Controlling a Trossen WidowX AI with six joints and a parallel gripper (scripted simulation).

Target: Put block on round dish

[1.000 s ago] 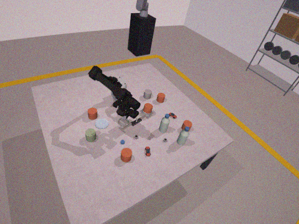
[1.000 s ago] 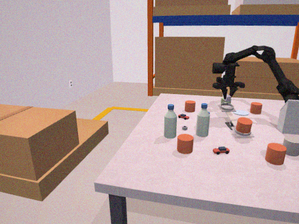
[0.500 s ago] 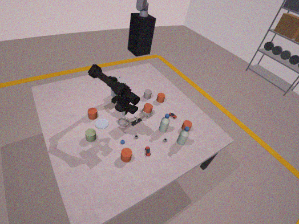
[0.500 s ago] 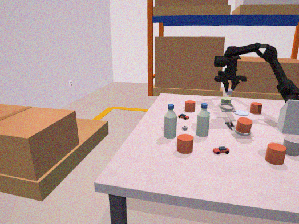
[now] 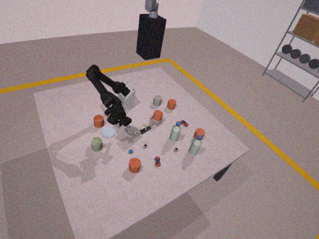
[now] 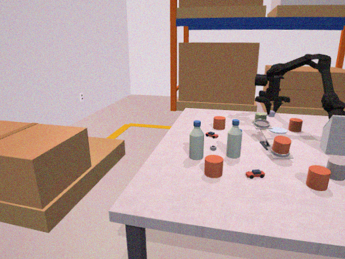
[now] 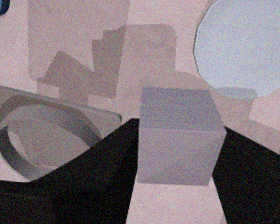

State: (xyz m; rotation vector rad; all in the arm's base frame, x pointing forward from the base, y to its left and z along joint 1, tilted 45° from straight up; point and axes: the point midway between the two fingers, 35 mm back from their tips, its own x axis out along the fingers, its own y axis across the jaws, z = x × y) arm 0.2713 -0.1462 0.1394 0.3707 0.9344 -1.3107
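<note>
The pale round dish lies 110 mm below my gripper tip, 60 mm behind it and 50 mm to the right of it. The rest, counted from my gripper tip: small blue disc (170 mm ahead, 100 mm below, 10 mm to the left); then grey block (right at my gripper tip); then green cylinder (190 mm to the right, 70 mm below, 20 mm ahead).
</note>
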